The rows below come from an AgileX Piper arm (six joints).
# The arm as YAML. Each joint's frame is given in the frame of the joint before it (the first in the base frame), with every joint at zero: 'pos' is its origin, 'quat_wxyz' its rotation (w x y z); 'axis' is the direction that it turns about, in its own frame. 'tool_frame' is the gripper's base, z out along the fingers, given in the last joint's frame.
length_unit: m
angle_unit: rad
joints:
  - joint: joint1
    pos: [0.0, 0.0, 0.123]
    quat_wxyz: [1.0, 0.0, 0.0, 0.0]
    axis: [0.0, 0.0, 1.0]
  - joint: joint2
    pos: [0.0, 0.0, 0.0]
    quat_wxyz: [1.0, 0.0, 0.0, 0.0]
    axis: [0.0, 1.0, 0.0]
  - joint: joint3
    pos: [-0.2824, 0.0, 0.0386]
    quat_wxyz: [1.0, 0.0, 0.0, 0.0]
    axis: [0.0, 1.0, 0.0]
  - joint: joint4
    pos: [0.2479, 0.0, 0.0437]
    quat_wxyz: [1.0, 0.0, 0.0, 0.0]
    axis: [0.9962, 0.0, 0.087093]
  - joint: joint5
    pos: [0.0, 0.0, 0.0]
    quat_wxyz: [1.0, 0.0, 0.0, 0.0]
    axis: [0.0, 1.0, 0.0]
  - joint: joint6
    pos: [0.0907, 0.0, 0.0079]
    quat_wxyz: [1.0, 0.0, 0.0, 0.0]
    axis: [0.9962, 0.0, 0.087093]
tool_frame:
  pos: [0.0, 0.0, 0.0]
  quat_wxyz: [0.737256, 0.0, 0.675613, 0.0]
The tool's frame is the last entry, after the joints.
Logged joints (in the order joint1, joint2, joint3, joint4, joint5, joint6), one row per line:
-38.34 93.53 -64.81 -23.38 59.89 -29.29
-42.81 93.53 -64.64 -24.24 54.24 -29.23
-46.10 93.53 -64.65 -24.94 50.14 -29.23
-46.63 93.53 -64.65 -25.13 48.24 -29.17
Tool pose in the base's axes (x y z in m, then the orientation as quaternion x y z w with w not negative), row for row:
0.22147 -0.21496 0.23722 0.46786 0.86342 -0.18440 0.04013
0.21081 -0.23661 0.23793 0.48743 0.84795 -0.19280 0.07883
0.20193 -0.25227 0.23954 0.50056 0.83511 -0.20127 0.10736
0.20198 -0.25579 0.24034 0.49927 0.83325 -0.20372 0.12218
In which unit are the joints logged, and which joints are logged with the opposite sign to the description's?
The joints are logged in degrees. Opposite sign: joint6.
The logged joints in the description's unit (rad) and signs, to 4 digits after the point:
-0.6692 1.6324 -1.1311 -0.4081 1.0453 0.5112
-0.7472 1.6324 -1.1282 -0.4231 0.9467 0.5102
-0.8046 1.6324 -1.1284 -0.4353 0.8751 0.5102
-0.8138 1.6324 -1.1284 -0.4386 0.8419 0.5091

